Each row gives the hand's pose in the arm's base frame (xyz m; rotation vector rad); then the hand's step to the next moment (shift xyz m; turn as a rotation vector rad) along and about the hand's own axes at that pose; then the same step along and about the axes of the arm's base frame.
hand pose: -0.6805 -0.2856 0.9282 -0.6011 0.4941 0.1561
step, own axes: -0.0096 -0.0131 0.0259 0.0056 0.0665 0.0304
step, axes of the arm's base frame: 0.0056 0.0042 0.0297 -0.0017 0.0719 -0.0145
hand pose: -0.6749 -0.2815 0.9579 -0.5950 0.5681 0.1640
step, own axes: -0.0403 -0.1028 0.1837 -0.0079 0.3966 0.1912
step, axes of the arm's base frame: 0.0818 0.0212 0.1970 -0.0399 0.4348 -0.0573
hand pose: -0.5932 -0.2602 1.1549 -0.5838 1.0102 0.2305
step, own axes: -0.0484 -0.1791 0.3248 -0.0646 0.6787 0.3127
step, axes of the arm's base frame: 0.2904 0.0377 0.2327 -0.1057 0.7401 -0.0605
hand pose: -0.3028 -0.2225 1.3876 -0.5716 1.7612 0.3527
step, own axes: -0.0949 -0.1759 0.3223 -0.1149 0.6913 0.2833
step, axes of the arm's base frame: 0.3769 0.0384 0.0170 -0.1270 0.7451 -0.0051
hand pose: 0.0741 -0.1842 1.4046 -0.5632 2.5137 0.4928
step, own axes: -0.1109 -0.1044 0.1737 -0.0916 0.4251 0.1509
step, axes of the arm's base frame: 0.2061 0.0207 -0.1023 -0.0711 0.4540 0.0271
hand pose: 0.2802 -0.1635 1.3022 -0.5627 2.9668 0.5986
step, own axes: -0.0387 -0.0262 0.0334 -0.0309 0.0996 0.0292
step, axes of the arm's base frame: 0.0452 0.0036 -0.0352 -0.0078 0.1072 0.0133
